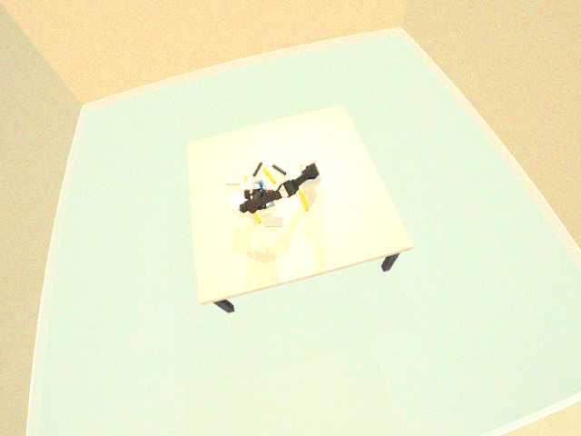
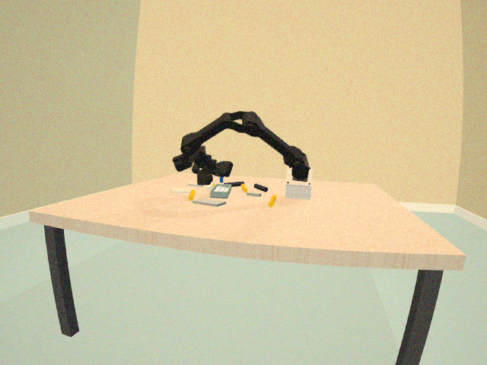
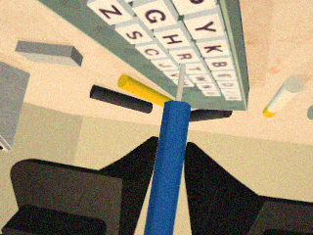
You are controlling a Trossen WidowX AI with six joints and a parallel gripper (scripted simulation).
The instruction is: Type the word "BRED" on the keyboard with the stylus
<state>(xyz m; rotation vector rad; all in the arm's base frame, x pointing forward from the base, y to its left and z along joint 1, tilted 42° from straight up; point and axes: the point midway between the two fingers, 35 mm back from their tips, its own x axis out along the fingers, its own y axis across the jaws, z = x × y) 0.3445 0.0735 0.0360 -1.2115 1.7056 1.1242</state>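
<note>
Right now the white-and-yellow pen is 130 mm to the right of my gripper tip, 100 mm ahead of it and 70 mm below it. Also, from my gripper tip: blue stylus (10 mm below).
</note>
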